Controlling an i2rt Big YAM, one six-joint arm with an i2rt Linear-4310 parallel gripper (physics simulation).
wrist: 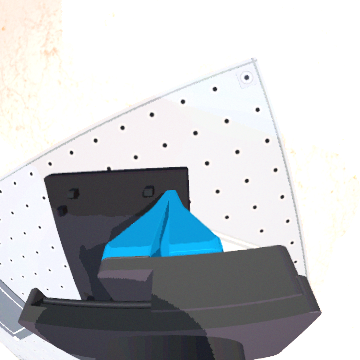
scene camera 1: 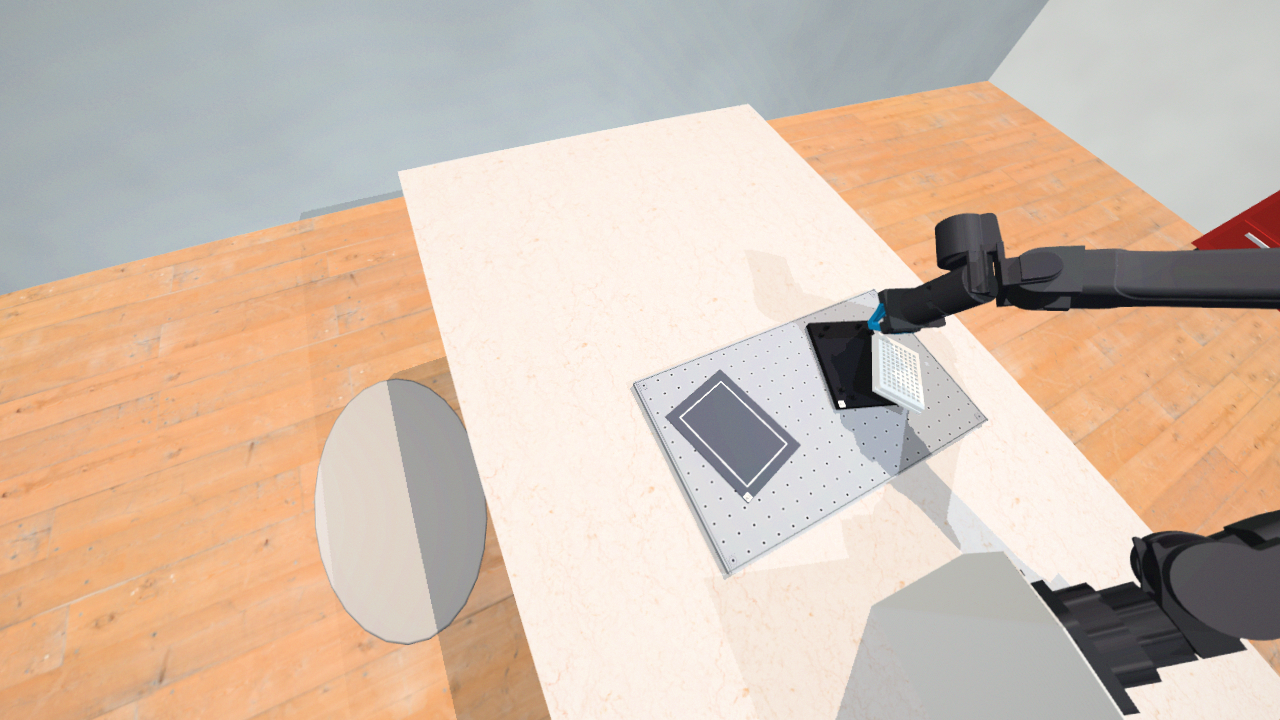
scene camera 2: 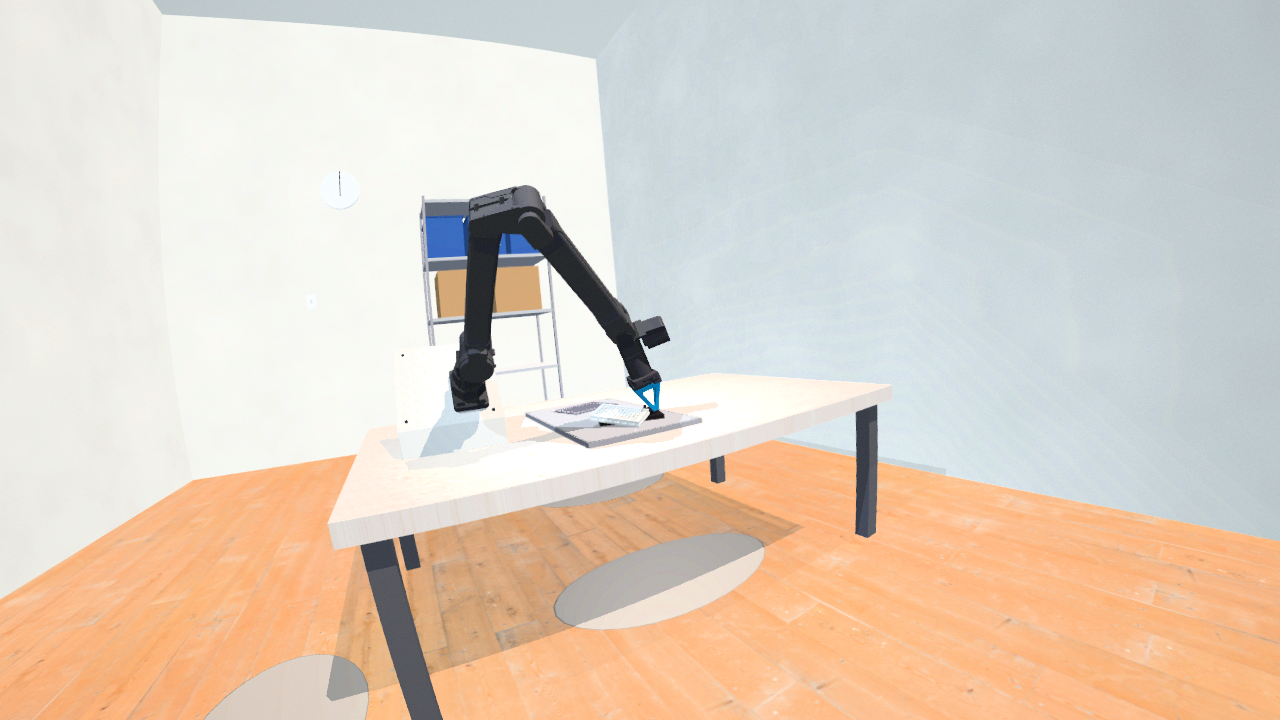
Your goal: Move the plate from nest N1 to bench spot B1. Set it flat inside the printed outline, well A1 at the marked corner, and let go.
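Places are measured from the arm's base along level axes (x ahead, y left, z up), in centimetres.
Pixels of known places: gripper, fingertip midpoint: (wrist: pixel 171 196) (scene camera 1: pixel 869 325) (scene camera 2: pixel 656 410); arm's base, origin of the base link: (scene camera 1: pixel 1067 641) (scene camera 2: pixel 468 390).
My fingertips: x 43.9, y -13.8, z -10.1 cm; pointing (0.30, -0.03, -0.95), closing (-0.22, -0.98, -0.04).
For each thing: its top centre in the pictures, then the offset to it from my fingertips. "pt": a spot on its surface instead. Level surfaces: height alone.
- white plate, middle of its top: (scene camera 1: pixel 905 364) (scene camera 2: pixel 618 405) dx -9.4, dy +1.4, dz +2.5 cm
- black nest N1, middle of its top: (wrist: pixel 120 267) (scene camera 1: pixel 858 357) dx -5.0, dy +6.3, dz +0.1 cm
- Bench spot B1, surface spot: (scene camera 1: pixel 733 434) pt dx -9.1, dy +32.2, dz -1.9 cm
- small white mark, middle of its top: (scene camera 1: pixel 748 497) dx -18.0, dy +34.5, dz -1.9 cm
- pale table, its level: dz -3.4 cm
The white plate (scene camera 1: pixel 897 376) (scene camera 2: pixel 617 413) lies tilted and askew, partly over the right side of the black nest N1 (scene camera 1: pixel 834 356) (wrist: pixel 110 200) in scene camera 1. In the wrist view a thin white sliver of the plate (wrist: pixel 236 242) shows beside the fingers; the rest is hidden. My gripper (scene camera 1: pixel 871 325) (scene camera 2: pixel 653 411) (wrist: pixel 171 196) is shut with nothing between its blue fingers. It is low over the nest, at the plate's upper end in scene camera 1. Bench spot B1 (scene camera 1: pixel 733 434) is a dark rectangle with a white outline; a small white mark (scene camera 1: pixel 748 497) is at its lower corner.
The perforated board (scene camera 1: pixel 787 510) (scene camera 2: pixel 590 439) (wrist: pixel 225 167) carries the nest and B1. It lies on the pale table (scene camera 1: pixel 572 313) (scene camera 2: pixel 787 394). A grey panel (scene camera 1: pixel 966 635) stands near the arm's base. A shelf unit (scene camera 2: pixel 487 313) stands behind the arm.
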